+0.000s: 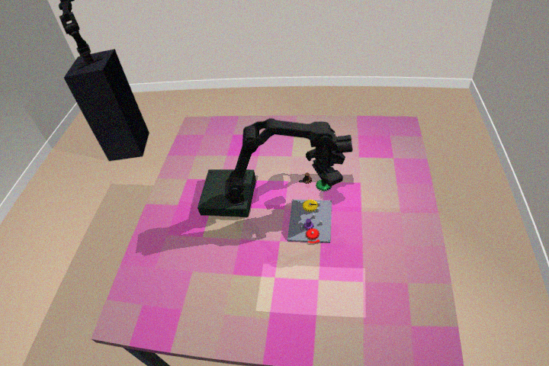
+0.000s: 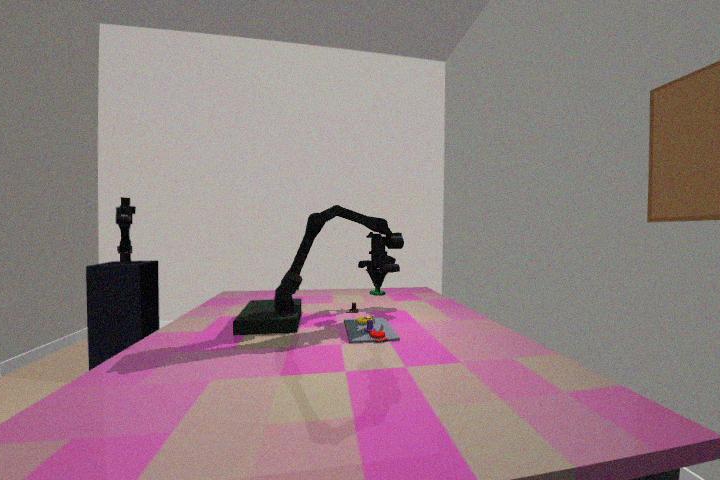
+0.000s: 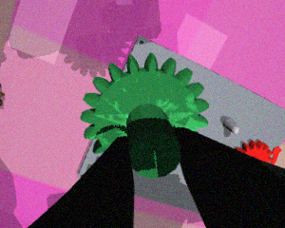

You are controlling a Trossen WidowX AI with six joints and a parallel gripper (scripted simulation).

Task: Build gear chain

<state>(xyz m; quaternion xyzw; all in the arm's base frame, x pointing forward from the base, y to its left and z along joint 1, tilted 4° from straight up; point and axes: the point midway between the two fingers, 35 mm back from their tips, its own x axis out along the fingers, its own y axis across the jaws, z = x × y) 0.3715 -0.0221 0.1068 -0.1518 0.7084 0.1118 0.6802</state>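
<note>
Now: gripper tip 12 cm to the left of the purple gear, 12 cm above it and 8 cm past it. From my gripper tip the other things lie so: green gear: 1 cm below; yellow gear: 12 cm below, 6 cm behind, 1 cm to the right; brown gear: 14 cm to the left, 12 cm below, 5 cm behind.
</note>
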